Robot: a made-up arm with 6 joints. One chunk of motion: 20 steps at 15 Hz.
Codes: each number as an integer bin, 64 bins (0 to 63) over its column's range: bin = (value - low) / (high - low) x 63, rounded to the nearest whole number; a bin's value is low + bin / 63 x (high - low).
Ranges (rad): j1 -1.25..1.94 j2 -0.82..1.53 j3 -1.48..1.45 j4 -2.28..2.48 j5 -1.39..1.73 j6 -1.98..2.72
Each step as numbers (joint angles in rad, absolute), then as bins.
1 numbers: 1.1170 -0.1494 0.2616 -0.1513 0.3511 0.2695
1 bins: 47 18 37 28 35 30
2 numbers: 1.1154 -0.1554 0.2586 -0.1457 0.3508 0.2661
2 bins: 47 18 37 28 35 30
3 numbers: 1.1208 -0.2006 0.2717 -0.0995 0.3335 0.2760
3 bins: 47 17 38 29 35 30
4 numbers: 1.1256 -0.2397 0.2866 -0.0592 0.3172 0.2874
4 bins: 47 16 38 29 34 30
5 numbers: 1.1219 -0.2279 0.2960 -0.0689 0.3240 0.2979
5 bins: 47 16 38 29 35 31
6 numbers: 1.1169 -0.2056 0.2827 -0.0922 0.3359 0.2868
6 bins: 47 16 38 29 35 30
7 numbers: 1.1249 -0.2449 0.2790 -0.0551 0.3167 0.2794
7 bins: 47 15 38 29 34 30
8 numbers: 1.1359 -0.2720 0.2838 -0.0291 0.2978 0.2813
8 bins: 47 15 38 30 34 30
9 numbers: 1.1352 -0.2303 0.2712 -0.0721 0.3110 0.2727
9 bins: 47 16 38 29 34 30
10 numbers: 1.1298 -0.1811 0.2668 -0.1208 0.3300 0.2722
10 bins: 47 17 38 29 35 30
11 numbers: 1.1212 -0.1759 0.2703 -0.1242 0.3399 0.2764
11 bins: 47 17 38 29 35 30
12 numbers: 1.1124 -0.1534 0.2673 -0.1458 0.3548 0.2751
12 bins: 47 18 38 28 35 30
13 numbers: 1.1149 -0.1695 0.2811 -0.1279 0.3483 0.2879
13 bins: 47 17 38 28 35 30
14 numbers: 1.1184 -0.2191 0.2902 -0.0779 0.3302 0.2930
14 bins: 47 16 38 29 35 30
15 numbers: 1.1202 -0.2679 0.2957 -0.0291 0.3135 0.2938
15 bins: 47 15 38 30 34 30
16 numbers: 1.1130 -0.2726 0.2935 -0.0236 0.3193 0.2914
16 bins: 47 15 38 30 35 30
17 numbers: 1.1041 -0.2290 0.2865 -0.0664 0.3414 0.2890
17 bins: 46 16 38 29 35 30
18 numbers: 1.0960 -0.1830 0.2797 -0.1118 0.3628 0.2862
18 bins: 46 17 38 29 35 30
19 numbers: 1.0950 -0.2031 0.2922 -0.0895 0.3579 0.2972
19 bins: 46 17 38 29 35 31
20 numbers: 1.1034 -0.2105 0.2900 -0.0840 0.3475 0.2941
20 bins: 46 16 38 29 35 30
